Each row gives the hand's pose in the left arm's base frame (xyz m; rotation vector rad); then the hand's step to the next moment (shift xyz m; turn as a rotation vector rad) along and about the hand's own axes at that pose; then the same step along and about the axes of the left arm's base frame.
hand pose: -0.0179 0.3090 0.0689 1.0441 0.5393 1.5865
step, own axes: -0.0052 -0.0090 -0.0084 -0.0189 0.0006 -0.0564
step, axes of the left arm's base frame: -0.0022 -0.0008 -0.0132 -0.0478 -0.0078 -0.0345
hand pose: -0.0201 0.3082 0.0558 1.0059 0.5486 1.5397
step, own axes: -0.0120 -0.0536 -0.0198 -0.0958 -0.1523 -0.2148
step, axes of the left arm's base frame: 0.0128 0.0046 -0.0568 -0.0972 -0.0164 -0.2623
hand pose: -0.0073 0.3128 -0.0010 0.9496 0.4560 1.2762
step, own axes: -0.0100 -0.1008 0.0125 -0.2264 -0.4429 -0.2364
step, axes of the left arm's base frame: 0.0669 -0.0135 -0.0759 0.0243 -0.1314 -0.5343
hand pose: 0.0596 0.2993 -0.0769 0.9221 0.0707 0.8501
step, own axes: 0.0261 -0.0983 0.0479 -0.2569 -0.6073 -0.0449
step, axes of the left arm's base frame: 0.0972 -0.0453 -0.0337 0.1806 -0.3318 -0.5424
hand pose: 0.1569 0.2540 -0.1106 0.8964 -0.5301 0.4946
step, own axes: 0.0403 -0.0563 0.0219 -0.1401 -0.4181 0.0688
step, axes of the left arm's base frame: 0.0600 -0.0408 0.0028 0.1303 -0.3043 -0.2993
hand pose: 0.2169 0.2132 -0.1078 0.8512 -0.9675 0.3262
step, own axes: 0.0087 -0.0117 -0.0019 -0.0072 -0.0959 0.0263
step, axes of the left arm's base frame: 0.0128 -0.0071 0.0010 0.0374 -0.0807 -0.0450
